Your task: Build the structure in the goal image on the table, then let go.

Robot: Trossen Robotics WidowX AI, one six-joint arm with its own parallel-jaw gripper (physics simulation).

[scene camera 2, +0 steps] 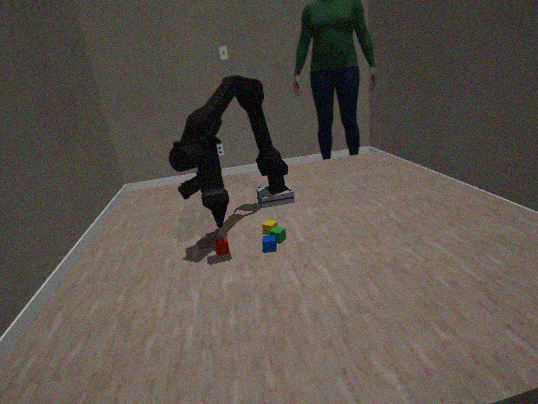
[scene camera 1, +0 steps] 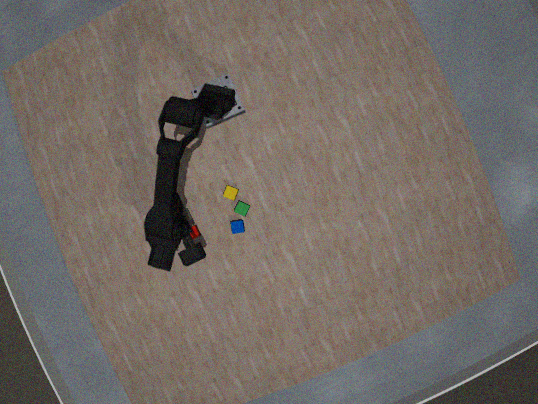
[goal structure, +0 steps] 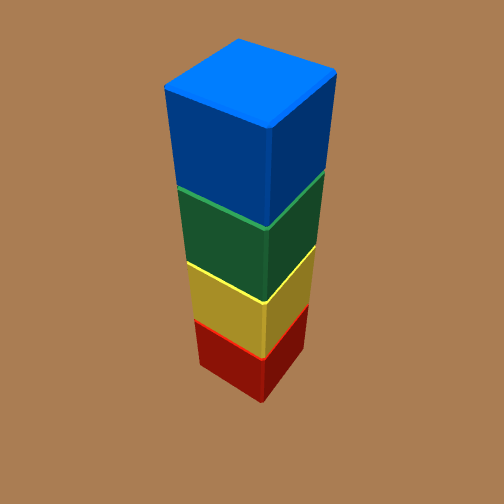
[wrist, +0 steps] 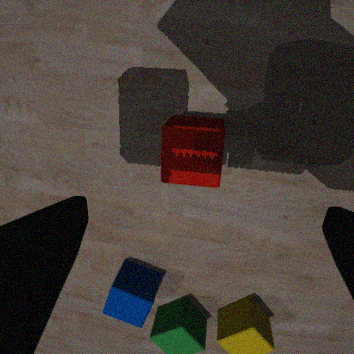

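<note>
A red cube [scene camera 1: 194, 231] [scene camera 2: 222, 246] [wrist: 192, 152] sits on the table, apart from the other cubes. My gripper [scene camera 2: 220, 228] [wrist: 208, 213] is open and empty above the table near the red cube; its fingers stand wide apart in the wrist view. In scene camera 1 the arm hides most of the gripper. A blue cube [scene camera 1: 237, 226] [scene camera 2: 269, 244] [wrist: 134, 293], a green cube [scene camera 1: 242, 208] [scene camera 2: 278, 234] [wrist: 180, 325] and a yellow cube [scene camera 1: 230, 192] [scene camera 2: 269, 226] [wrist: 246, 325] lie in a bent row, with small gaps between them, to the right of the red cube in scene camera 1.
The arm's grey base plate [scene camera 1: 240, 108] [scene camera 2: 276, 199] stands on the wooden table surface [scene camera 1: 350, 200] [scene camera 2: 350, 300], behind the cubes in scene camera 2. A person [scene camera 2: 334, 50] stands near the back wall. Dark arm shadows fall around the red cube.
</note>
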